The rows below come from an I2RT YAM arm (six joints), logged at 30 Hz.
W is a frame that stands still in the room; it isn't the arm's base.
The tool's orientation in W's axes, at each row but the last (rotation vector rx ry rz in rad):
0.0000 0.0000 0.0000
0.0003 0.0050 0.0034
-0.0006 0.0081 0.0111
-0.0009 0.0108 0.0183
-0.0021 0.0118 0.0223
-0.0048 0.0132 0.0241
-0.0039 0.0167 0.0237
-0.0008 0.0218 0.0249
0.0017 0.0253 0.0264
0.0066 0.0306 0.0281
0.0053 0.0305 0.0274
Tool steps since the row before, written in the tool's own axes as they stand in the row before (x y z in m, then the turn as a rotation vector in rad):
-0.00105 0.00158 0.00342 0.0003 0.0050 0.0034
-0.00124 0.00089 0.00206 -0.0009 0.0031 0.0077
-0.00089 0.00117 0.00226 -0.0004 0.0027 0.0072
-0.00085 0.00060 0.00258 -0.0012 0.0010 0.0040
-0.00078 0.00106 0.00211 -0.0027 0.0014 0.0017
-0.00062 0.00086 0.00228 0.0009 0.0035 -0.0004
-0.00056 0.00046 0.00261 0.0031 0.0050 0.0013
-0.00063 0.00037 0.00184 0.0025 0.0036 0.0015
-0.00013 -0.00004 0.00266 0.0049 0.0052 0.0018
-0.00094 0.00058 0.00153 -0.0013 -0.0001 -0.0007
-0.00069 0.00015 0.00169 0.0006 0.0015 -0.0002
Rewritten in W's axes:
-0.00105 0.00158 0.00342 0.0003 0.0050 0.0034
-0.00123 0.00089 0.00207 -0.0009 0.0031 0.0077
-0.00088 0.00116 0.00227 -0.0004 0.0027 0.0072
-0.00083 0.00059 0.00259 -0.0012 0.0010 0.0040
-0.00078 0.00105 0.00212 -0.0027 0.0013 0.0017
-0.00061 0.00086 0.00228 0.0008 0.0035 -0.0004
-0.00053 0.00046 0.00262 0.0030 0.0051 0.0012
-0.00060 0.00036 0.00185 0.0024 0.0037 0.0014
-0.00006 -0.00005 0.00266 0.0048 0.0053 0.0017
-0.00091 0.00054 0.00156 -0.0013 -0.0001 -0.0007
-0.00064 0.00012 0.00171 0.0006 0.0015 -0.0002

